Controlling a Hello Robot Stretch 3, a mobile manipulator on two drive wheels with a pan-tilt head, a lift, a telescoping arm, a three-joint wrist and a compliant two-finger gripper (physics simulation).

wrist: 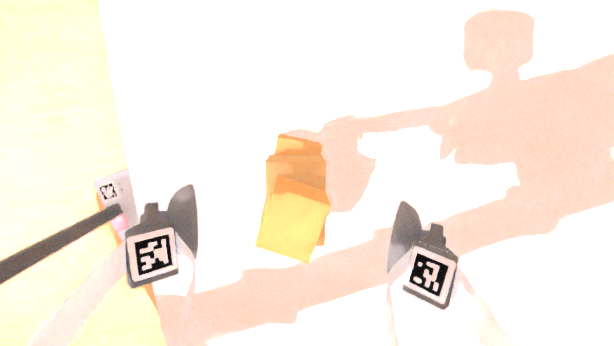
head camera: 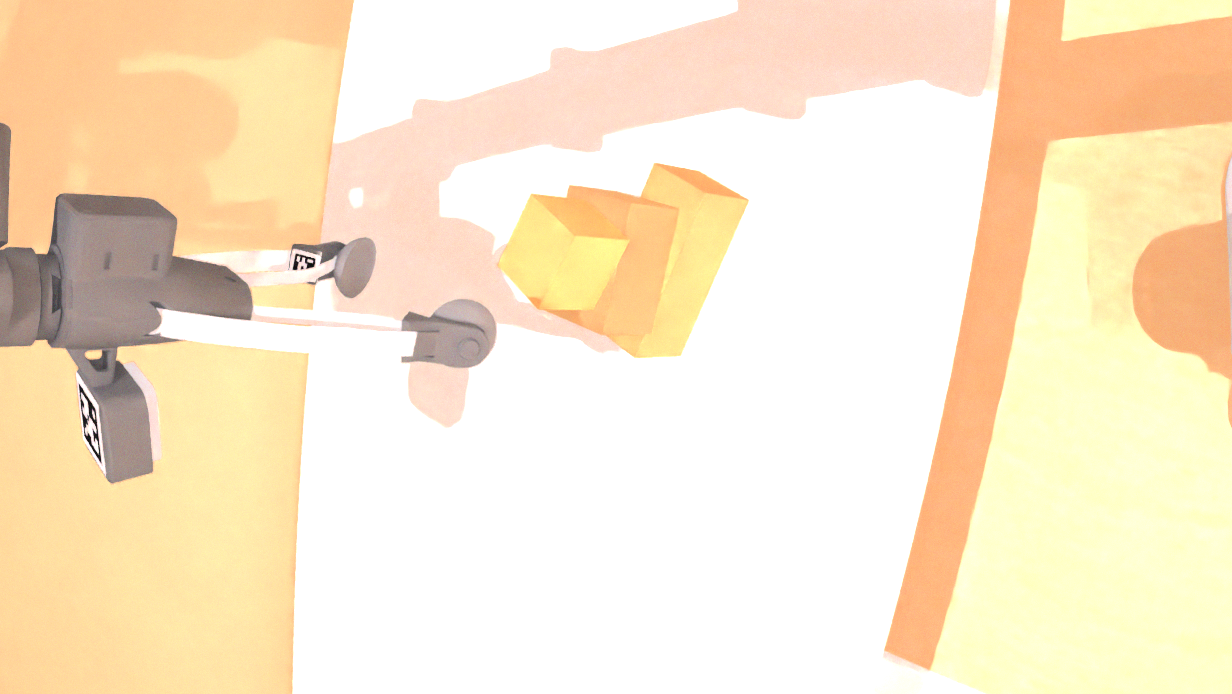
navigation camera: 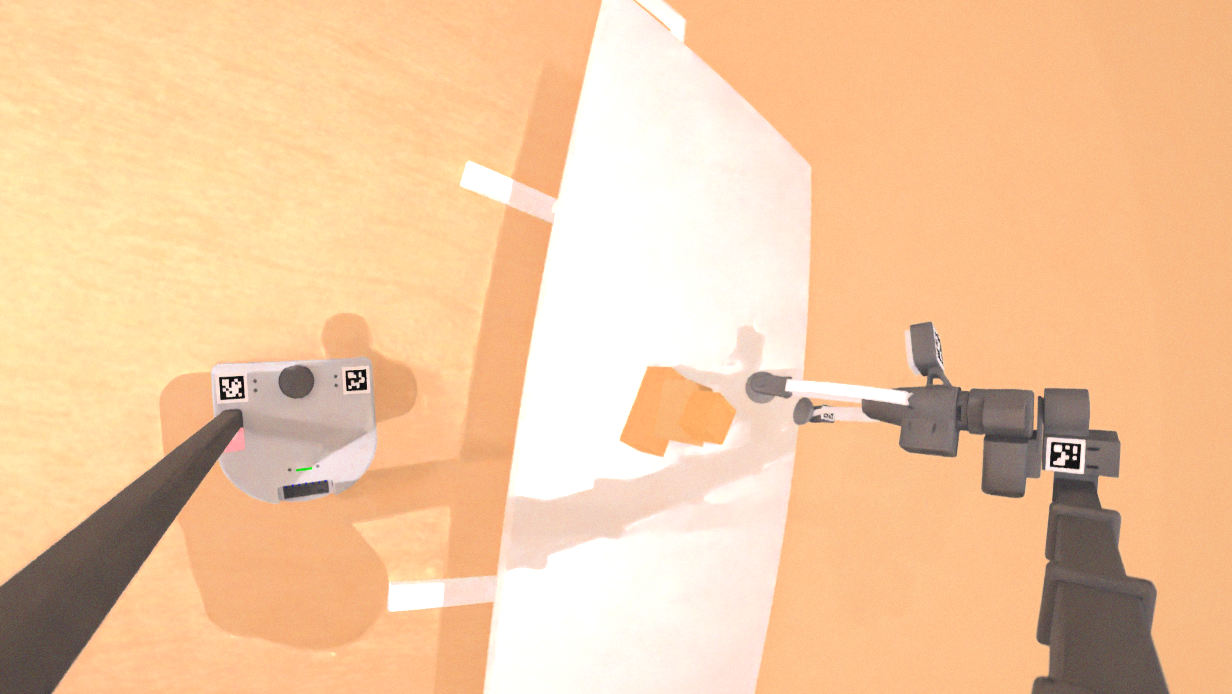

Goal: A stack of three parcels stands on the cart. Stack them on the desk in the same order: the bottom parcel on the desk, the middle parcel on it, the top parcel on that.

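Places are measured from the robot's base along level axes (x ahead, y left, z up), in metres.
Pixels of known places: gripper, between the fingertips: (wrist: 295,218) (head camera: 430,298) (navigation camera: 771,399); robot's base, origin of its link: (navigation camera: 296,379).
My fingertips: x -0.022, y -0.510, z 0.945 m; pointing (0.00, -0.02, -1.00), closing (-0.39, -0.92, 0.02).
Ahead of a thing's pixels: the offset from my fingertips to its middle. Level surfaces: height alone.
Three parcels stand stacked on a white table top @(dz -0.225 m) (head camera: 603,517) (navigation camera: 672,215) (wrist: 225,90); I cannot tell whether it is the desk or the cart. The bottom parcel @(dy +0.019, dx -0.028, dz -0.199 m) (head camera: 711,250) (navigation camera: 644,418) (wrist: 300,146) is the largest seen. The middle parcel @(dy +0.009, dx -0.028, dz -0.148 m) (head camera: 637,280) (navigation camera: 674,400) (wrist: 296,167) is orange and rests on it. The small yellow top parcel @(dy +0.013, dx -0.030, dz -0.098 m) (head camera: 594,267) (navigation camera: 710,418) (wrist: 292,222) sits turned on the middle one. My gripper (head camera: 409,300) (navigation camera: 782,398) (wrist: 295,218) is open and empty, its fingertips apart from the stack, between it and the table's outer edge.
My base (navigation camera: 327,448) (wrist: 121,195) and mast (navigation camera: 129,525) (wrist: 60,245) are beyond the opposite side of the table. My arm (navigation camera: 1099,603) runs outside the table edge in the navigation view. Two white legs (navigation camera: 487,182) (navigation camera: 418,595) show below the table. Arm shadows cross its top.
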